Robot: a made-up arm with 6 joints. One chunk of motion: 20 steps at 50 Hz.
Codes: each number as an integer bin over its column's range. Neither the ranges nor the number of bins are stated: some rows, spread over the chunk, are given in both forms.
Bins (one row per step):
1: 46 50 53 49 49 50
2: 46 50 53 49 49 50
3: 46 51 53 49 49 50
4: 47 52 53 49 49 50
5: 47 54 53 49 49 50
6: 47 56 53 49 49 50
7: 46 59 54 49 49 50
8: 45 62 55 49 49 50
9: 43 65 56 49 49 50
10: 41 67 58 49 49 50
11: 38 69 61 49 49 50
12: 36 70 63 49 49 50
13: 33 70 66 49 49 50
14: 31 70 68 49 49 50
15: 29 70 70 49 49 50
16: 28 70 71 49 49 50
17: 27 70 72 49 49 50
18: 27 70 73 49 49 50
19: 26 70 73 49 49 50
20: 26 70 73 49 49 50
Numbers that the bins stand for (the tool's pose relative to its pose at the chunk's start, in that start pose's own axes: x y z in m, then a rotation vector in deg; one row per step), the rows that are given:
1: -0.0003 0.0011 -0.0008 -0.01 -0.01 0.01
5: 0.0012 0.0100 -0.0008 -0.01 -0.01 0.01
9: -0.0048 0.0344 0.0071 -0.01 -0.01 0.01
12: -0.0155 0.0456 0.0255 -0.01 -0.01 0.01
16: -0.0276 0.0456 0.0465 -0.01 -0.01 0.01
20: -0.0306 0.0456 0.0517 -0.01 -0.01 0.01
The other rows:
2: -0.0003 0.0011 -0.0008 -0.01 -0.01 0.01
3: -0.0003 0.0033 -0.0008 -0.01 -0.01 0.01
4: 0.0012 0.0056 -0.0008 -0.01 -0.01 0.01
6: 0.0012 0.0144 -0.0008 -0.01 -0.01 0.01
7: -0.0003 0.0211 0.0018 -0.01 -0.01 0.01
8: -0.0018 0.0278 0.0044 -0.01 -0.01 0.01
10: -0.0079 0.0389 0.0123 -0.01 -0.01 0.01
11: -0.0124 0.0433 0.0202 -0.01 -0.01 0.01
13: -0.0200 0.0456 0.0333 -0.01 -0.01 0.01
14: -0.0230 0.0456 0.0386 -0.01 -0.01 0.01
15: -0.0261 0.0456 0.0438 -0.01 -0.01 0.01
17: -0.0291 0.0456 0.0491 -0.01 -0.01 0.01
18: -0.0291 0.0456 0.0517 -0.01 -0.01 0.01
19: -0.0306 0.0456 0.0517 -0.01 -0.01 0.01

